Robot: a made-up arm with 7 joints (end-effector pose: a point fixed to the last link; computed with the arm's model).
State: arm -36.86 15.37 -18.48 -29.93 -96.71 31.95 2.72
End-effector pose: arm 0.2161 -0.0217 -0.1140 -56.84 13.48 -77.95
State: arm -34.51 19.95 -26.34 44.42 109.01 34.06 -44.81
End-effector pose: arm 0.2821 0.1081 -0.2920 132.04 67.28 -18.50
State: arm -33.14 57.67 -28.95 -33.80 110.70 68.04 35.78
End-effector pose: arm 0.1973 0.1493 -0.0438 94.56 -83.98 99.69
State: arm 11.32 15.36 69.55 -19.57 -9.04 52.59 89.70
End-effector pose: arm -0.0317 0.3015 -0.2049 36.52 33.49 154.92
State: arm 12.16 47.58 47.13 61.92 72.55 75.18 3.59
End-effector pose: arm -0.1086 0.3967 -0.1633 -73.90 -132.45 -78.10
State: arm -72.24 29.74 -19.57 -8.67 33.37 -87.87 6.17
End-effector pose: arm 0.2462 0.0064 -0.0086 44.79 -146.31 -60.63
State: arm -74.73 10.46 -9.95 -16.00 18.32 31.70 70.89
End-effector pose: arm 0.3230 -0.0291 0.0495 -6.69 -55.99 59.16
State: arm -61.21 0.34 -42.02 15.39 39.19 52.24 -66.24
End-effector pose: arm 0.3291 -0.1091 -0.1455 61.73 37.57 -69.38
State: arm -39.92 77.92 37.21 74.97 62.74 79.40 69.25
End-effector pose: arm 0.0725 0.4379 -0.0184 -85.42 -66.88 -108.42
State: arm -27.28 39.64 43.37 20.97 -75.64 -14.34 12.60
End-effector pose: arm 0.2053 0.3487 -0.1232 -50.55 -42.12 47.33
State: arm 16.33 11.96 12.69 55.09 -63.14 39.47 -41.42
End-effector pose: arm -0.1211 0.1315 -0.3976 -92.05 62.22 22.30
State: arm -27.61 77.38 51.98 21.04 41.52 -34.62 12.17
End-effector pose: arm 0.1664 0.3507 0.1020 105.48 -44.55 46.50
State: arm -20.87 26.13 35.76 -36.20 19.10 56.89 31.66
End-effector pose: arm 0.1779 0.2421 -0.1169 29.71 -1.56 80.73
